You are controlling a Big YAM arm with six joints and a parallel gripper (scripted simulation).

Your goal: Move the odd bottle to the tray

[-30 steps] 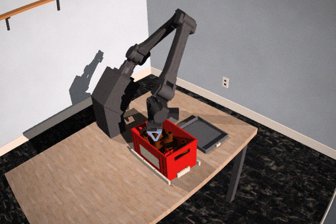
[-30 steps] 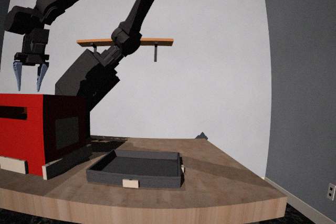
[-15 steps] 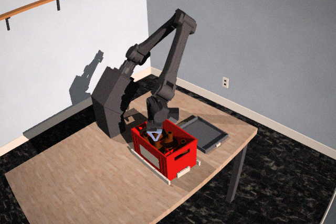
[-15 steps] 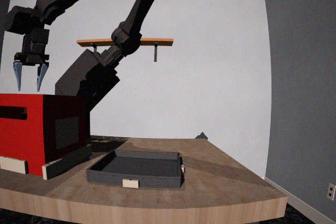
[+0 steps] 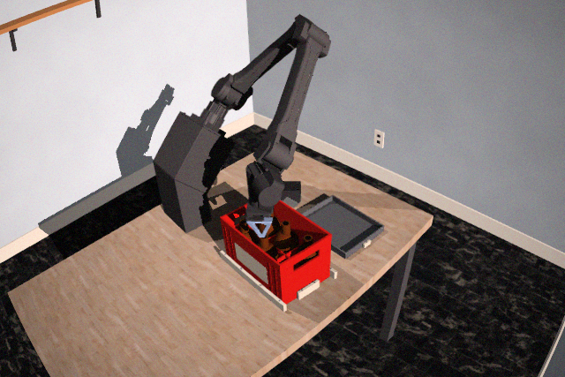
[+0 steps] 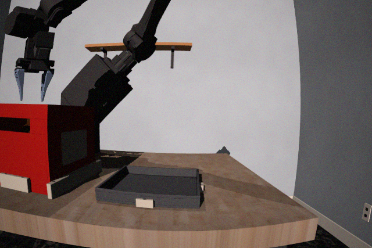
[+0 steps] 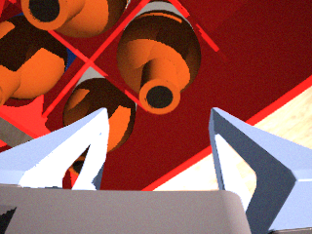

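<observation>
Right now my hand is 40 mm to the right of the red crate and 110 mm above it. Round my hand: dark grey tray 20 mm ahead, 320 mm to the left, 180 mm below.
</observation>
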